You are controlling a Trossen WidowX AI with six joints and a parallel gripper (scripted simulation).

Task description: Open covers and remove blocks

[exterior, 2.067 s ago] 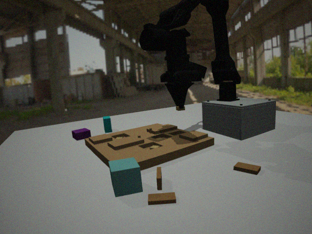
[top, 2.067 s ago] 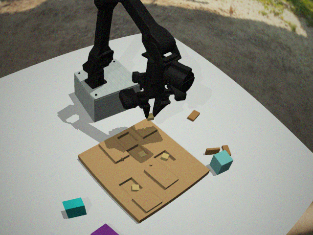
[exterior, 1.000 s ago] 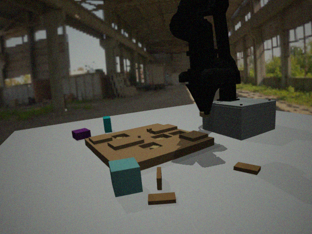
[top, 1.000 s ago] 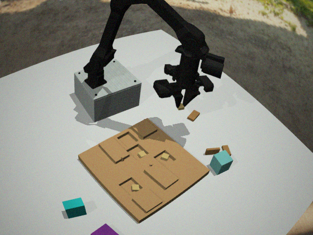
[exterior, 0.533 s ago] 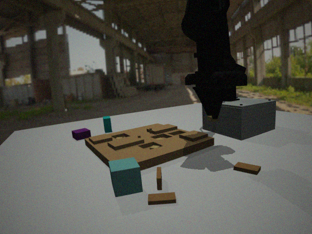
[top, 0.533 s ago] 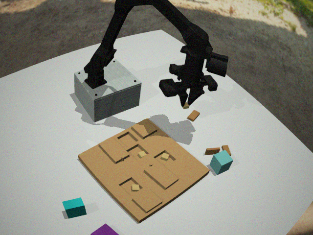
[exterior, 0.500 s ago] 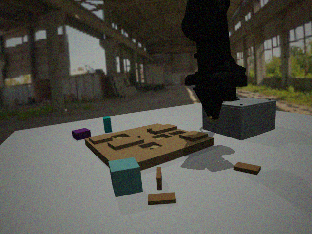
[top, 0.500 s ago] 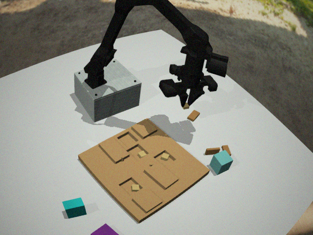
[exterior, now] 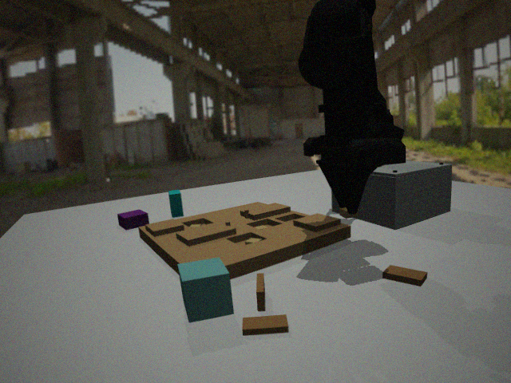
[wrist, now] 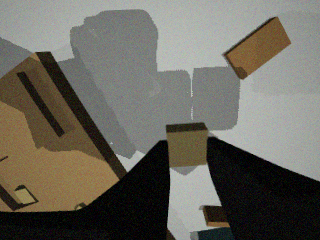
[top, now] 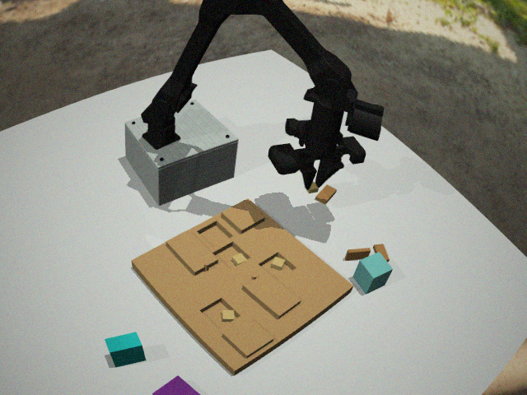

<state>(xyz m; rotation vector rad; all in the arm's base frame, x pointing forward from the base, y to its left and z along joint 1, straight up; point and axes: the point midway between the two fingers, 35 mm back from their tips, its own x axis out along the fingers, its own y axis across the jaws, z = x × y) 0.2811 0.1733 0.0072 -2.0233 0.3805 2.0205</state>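
My gripper tip is now 220 mm to the left of the tan puzzle board, 60 mm short of it and 60 mm above it. Round my gripper tip: teal block (500 mm to the right, 80 mm ahead, 50 mm below); then brown slab (80 mm to the left, 70 mm below, 20 mm behind); then teal cube (210 mm ahead, 50 mm below, 30 mm to the right).
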